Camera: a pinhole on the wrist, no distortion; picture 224 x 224 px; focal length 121.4 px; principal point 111.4 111.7 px. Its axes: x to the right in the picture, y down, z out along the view. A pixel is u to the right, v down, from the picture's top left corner.
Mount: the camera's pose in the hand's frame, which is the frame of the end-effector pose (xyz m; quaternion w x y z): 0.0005 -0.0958 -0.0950 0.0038 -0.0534 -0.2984 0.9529
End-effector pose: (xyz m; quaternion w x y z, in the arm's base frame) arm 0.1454 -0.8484 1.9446 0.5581 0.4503 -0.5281 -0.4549
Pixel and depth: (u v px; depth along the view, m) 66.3 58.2 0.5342
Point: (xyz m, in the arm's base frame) -0.3519 -1.0321 1.7773
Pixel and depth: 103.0 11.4 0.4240
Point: -0.3098 -0.8448 1.9080
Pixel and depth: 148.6 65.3 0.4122
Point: -0.1840 -0.7218 1.7331
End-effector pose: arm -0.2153 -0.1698 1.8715 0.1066 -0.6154 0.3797 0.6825
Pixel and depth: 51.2 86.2 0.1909
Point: -0.1949 -0.0125 1.7316
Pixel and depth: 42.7 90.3 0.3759
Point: -0.2971 0.1323 1.5995
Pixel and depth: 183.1 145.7 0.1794
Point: -0.0538 0.0394 1.8926
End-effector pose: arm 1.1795 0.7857 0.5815 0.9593 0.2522 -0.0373 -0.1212
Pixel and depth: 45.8 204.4 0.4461
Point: 1.2255 0.1491 0.3551
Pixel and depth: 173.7 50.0 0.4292
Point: 0.8397 0.5554 0.8149
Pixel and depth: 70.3 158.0 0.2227
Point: 1.1630 0.5013 0.4765
